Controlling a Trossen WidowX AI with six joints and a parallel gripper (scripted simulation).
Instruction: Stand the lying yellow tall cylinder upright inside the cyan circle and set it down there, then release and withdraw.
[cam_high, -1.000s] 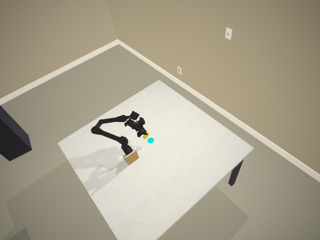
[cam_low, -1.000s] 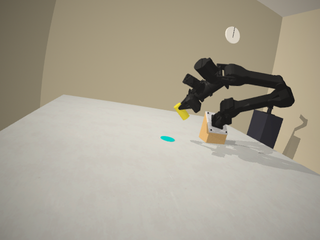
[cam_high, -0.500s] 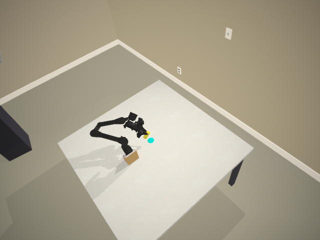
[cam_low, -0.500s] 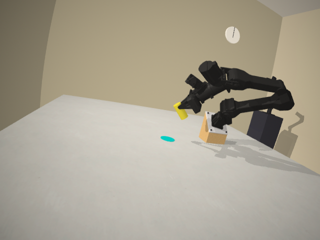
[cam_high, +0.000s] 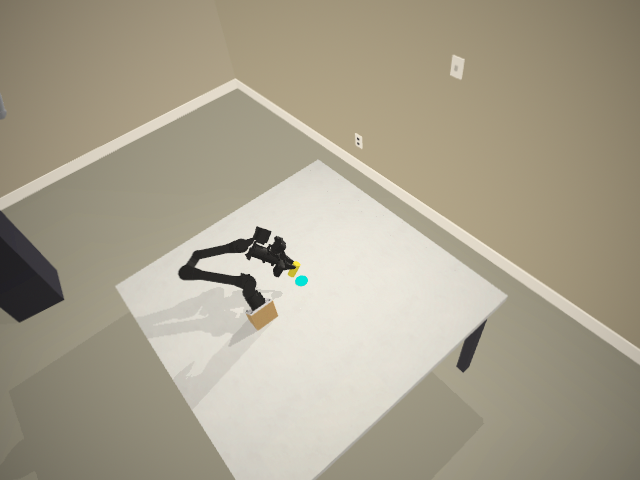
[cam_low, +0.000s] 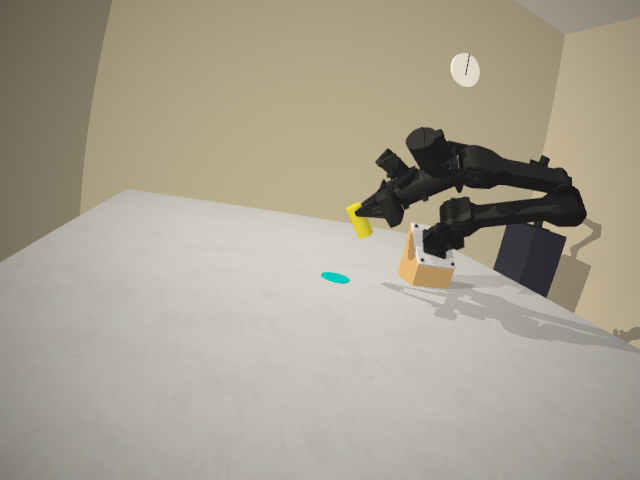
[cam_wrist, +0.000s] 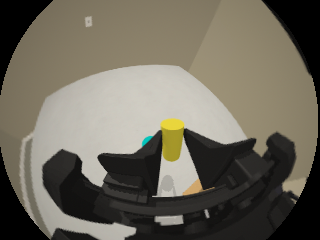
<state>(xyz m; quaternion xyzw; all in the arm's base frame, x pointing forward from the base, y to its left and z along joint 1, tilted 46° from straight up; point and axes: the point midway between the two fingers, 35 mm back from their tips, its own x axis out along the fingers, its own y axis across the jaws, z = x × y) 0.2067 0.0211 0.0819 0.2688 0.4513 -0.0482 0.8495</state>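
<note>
Now: the cyan circle 14 cm below my gripper tip, 2 cm ahead of it and 1 cm to the left of it. From my gripper tip the other things lie so: yellow cylinder (2 cm below, 1 cm behind).
</note>
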